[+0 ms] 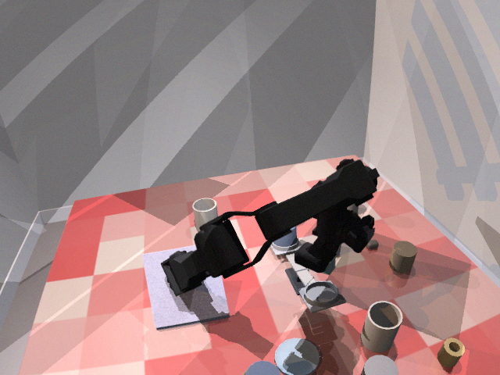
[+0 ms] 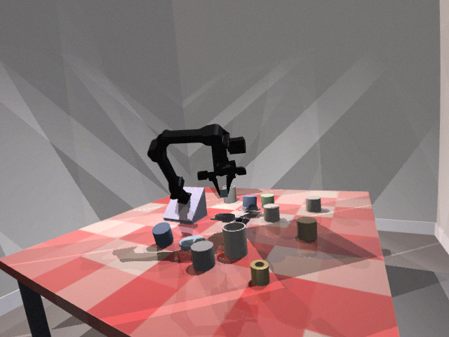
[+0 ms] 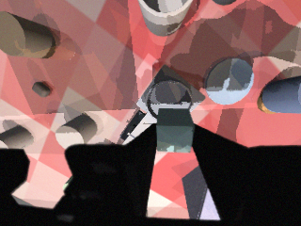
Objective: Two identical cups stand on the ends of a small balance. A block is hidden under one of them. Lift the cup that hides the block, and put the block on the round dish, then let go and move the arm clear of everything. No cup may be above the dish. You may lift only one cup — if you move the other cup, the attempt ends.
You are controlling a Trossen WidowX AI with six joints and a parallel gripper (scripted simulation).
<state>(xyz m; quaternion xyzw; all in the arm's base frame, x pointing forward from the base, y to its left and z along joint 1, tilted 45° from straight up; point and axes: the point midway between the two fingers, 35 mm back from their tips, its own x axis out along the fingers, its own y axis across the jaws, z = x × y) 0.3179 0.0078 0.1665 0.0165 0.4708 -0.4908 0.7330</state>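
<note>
Now: the round dish 9 cm behind my gripper tip, 11 cm to the right of it and 17 cm below it. Also, from my gripper tip: teal block 1 cm above; balance 1 cm behind, 12 cm to the left, 13 cm below; grey cylinder 4 cm ahead, 22 cm to the right, 13 cm below.
</note>
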